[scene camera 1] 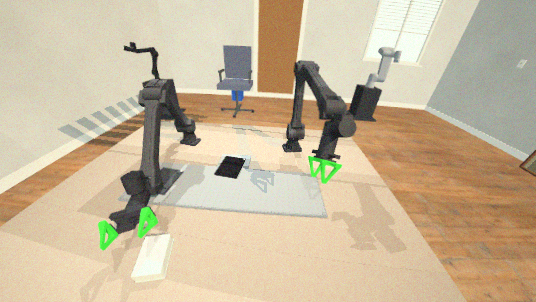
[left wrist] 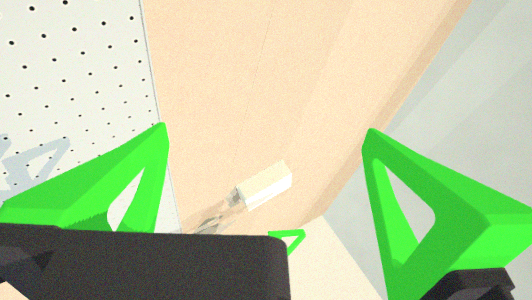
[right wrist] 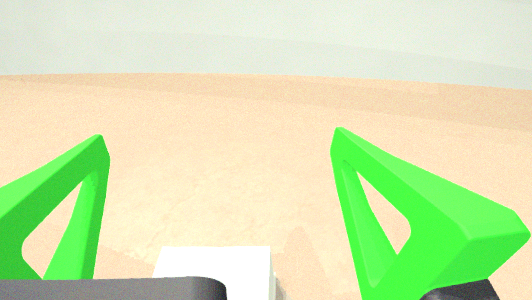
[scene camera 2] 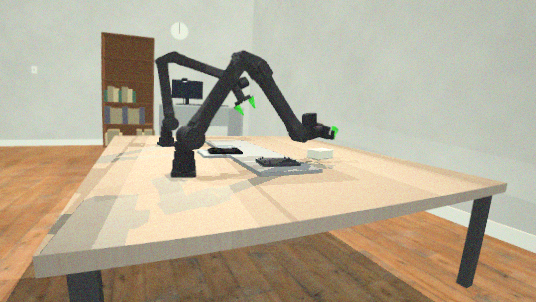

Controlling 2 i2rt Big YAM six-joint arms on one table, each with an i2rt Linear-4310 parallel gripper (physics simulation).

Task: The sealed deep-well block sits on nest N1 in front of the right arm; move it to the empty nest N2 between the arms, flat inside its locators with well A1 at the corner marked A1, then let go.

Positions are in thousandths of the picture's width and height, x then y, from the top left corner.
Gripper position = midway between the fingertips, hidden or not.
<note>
My left gripper (scene camera 1: 592, 594) is open, holding nothing. My right gripper (scene camera 1: 225, 806) is open, with nothing in its grasp. Also in view: a white block (scene camera 1: 286, 863).
The white block is seen too in the left wrist view (left wrist: 492, 625) and in the right wrist view (right wrist: 435, 885). My left gripper also shows in the left wrist view (left wrist: 503, 452). My right gripper shows as well in the right wrist view (right wrist: 416, 475).
</note>
